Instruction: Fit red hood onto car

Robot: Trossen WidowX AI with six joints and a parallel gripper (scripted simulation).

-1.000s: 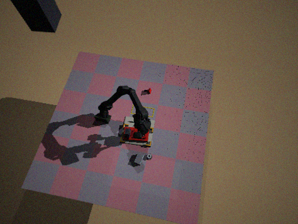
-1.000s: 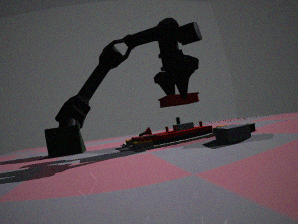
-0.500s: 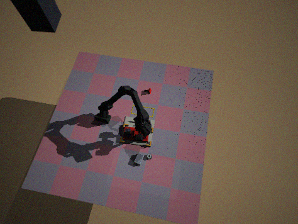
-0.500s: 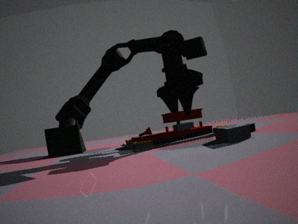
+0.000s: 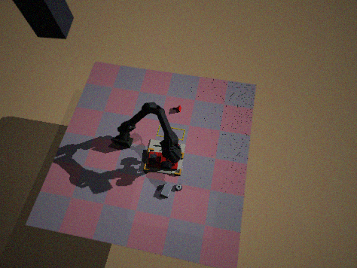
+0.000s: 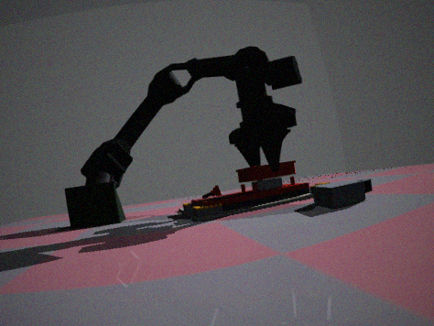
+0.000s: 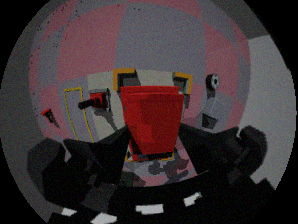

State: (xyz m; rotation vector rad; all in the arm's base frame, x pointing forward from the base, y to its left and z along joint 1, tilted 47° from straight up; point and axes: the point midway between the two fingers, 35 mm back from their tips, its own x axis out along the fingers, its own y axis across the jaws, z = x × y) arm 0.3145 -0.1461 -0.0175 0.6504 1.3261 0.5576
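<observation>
The grey engine block lies 10 mm to the left of my gripper tip and 30 mm below it. Also, from my gripper tip: red hood: 10 mm above.
</observation>
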